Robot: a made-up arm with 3 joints.
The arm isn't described. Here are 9 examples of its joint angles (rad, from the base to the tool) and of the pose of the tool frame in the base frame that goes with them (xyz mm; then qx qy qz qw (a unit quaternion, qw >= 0)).
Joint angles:
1: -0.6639 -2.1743 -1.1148
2: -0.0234 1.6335 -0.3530
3: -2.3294 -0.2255 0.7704
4: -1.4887 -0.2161 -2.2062
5: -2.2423 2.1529 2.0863
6: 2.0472 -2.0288 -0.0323
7: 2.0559 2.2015 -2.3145
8: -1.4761 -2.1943 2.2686
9: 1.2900 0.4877 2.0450
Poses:
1: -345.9 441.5 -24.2 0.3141 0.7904 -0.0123 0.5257
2: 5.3 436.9 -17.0 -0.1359 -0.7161 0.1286 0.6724
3: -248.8 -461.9 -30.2 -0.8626 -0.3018 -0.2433 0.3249
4: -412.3 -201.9 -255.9 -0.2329 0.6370 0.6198 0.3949
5: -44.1 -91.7 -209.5 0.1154 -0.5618 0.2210 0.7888
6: -419.1 -282.6 418.2 0.4581 0.4345 0.7295 0.2630
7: 37.9 -132.5 344.0 -0.2659 -0.5402 -0.0925 0.7931
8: -413.7 122.1 -183.8 0.7264 -0.0002 0.5589 0.4000
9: -103.7 297.3 279.3 0.4687 0.3973 -0.7374 0.2803
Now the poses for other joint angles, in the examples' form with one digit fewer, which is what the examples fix.
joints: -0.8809 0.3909 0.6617
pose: -117 73 -387 -0.338 -0.302 -0.210 0.866
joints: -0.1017 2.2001 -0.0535
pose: -23 442 103 -0.047 -0.889 0.057 0.452
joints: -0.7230 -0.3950 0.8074
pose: -286 121 -378 -0.391 0.033 -0.424 0.816
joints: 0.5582 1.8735 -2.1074
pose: 34 326 155 -0.593 -0.525 0.385 0.474
